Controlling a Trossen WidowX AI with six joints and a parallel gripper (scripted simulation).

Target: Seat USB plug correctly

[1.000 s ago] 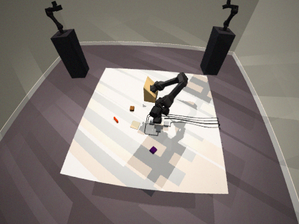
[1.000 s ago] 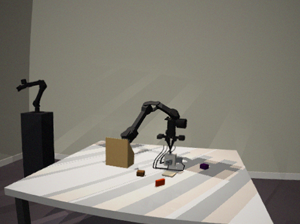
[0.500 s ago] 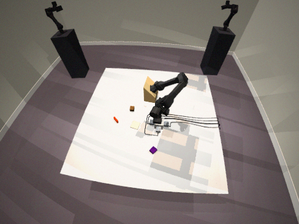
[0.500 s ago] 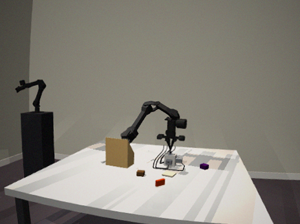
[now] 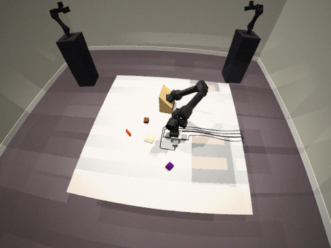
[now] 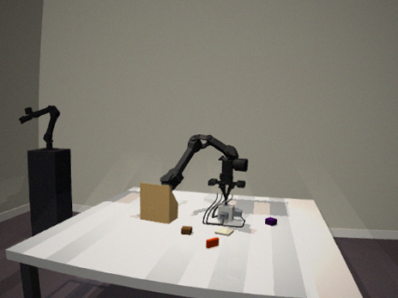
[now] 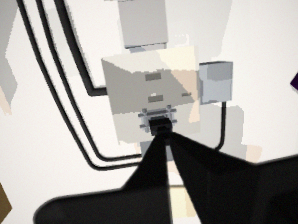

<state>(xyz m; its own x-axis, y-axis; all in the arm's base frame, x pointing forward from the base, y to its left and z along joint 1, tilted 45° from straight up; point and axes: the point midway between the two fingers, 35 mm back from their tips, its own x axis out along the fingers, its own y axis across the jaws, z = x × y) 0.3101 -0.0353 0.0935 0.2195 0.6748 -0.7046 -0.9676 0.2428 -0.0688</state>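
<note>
The USB plug is 2 cm below my gripper tip. Round my gripper tip: cream card 19 cm to the right, 11 cm below; then purple block 24 cm ahead, 3 cm to the right, 10 cm below; then brown block 17 cm behind, 23 cm to the right, 10 cm below.
</note>
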